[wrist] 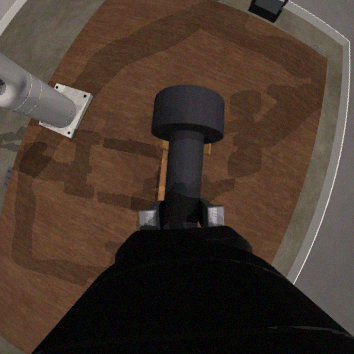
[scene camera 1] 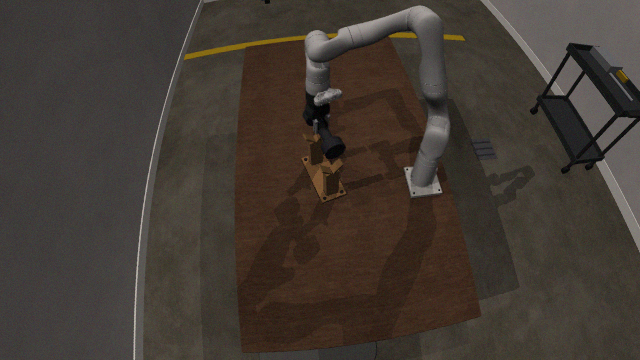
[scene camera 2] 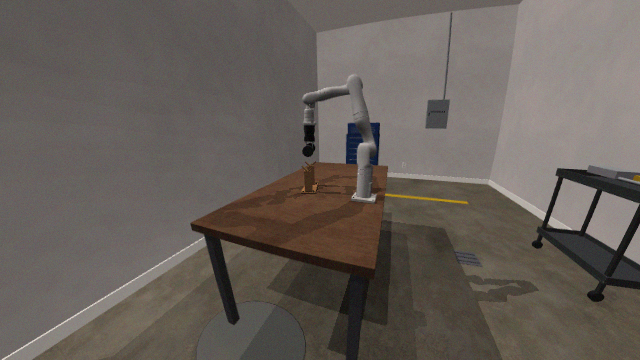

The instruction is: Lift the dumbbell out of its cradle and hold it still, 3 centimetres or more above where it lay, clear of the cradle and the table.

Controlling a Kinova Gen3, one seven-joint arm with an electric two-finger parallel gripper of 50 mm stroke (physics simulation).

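Pixels of known places: gripper, fingertip midpoint: point(wrist: 180, 209) point(scene camera 1: 321, 129); arm's base, origin of the base link: point(wrist: 62, 112) point(scene camera 1: 420, 177) point(scene camera 2: 363, 195).
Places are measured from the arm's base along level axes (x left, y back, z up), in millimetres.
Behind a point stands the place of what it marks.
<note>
The black dumbbell point(scene camera 1: 333, 147) {y -371, x 45, z 299 mm} point(scene camera 2: 308, 150) {y -359, x 41, z 279 mm} point(wrist: 187, 114) {y -371, x 15, z 308 mm} hangs in the air above its cradle, with a gap between them in the scene camera 2 view. The wooden cradle point(scene camera 1: 331, 183) {y -375, x 42, z 75 mm} point(scene camera 2: 309, 179) {y -361, x 38, z 82 mm} point(wrist: 162, 179) {y -358, x -50, z -5 mm} stands on the table point(scene camera 1: 300, 310) {y -515, x 494, z -14 mm} point(scene camera 2: 300, 235) {y -163, x 529, z -13 mm} point(wrist: 120, 225) {y -306, x -216, z -13 mm}, its V-shaped tops bare. My gripper point(scene camera 1: 321, 123) {y -403, x -62, z 260 mm} point(wrist: 180, 209) {y -403, x -62, z 260 mm} is shut on the dumbbell's handle, one finger on each side. The near head shows in the wrist view; the other end is hidden under the gripper body there.
The arm's white base plate point(scene camera 1: 423, 190) {y -2, x 61, z 3 mm} point(scene camera 2: 364, 198) {y 19, x 65, z 6 mm} point(wrist: 82, 97) {y -42, x 64, z 4 mm} is bolted to the table to the right of the cradle in both scene views. A dark cart point(scene camera 1: 570, 122) point(scene camera 2: 575, 250) stands on the floor at the right. A blue cabinet point(scene camera 2: 362, 128) stands behind the table.
</note>
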